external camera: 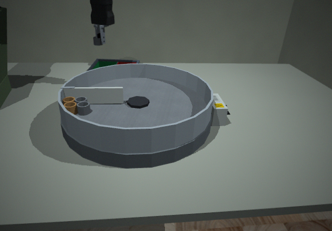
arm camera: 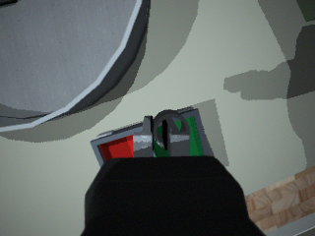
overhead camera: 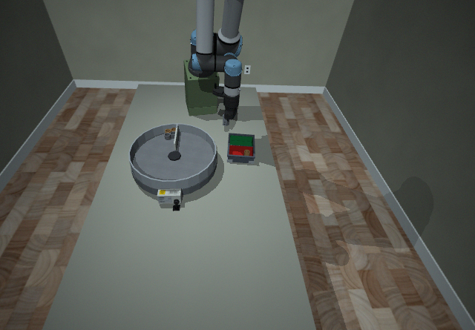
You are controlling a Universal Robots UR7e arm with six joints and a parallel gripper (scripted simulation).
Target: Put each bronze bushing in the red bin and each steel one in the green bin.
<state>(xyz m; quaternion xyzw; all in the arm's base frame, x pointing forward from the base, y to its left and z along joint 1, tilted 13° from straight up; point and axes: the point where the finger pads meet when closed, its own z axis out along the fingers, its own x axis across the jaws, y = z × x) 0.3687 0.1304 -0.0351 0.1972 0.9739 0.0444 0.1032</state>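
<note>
My hand is 15 cm above the bin, 9 cm to the right of it and 4 cm short of it. Round my hand: turntable: 26 cm to the right, 13 cm below, 13 cm ahead.
</note>
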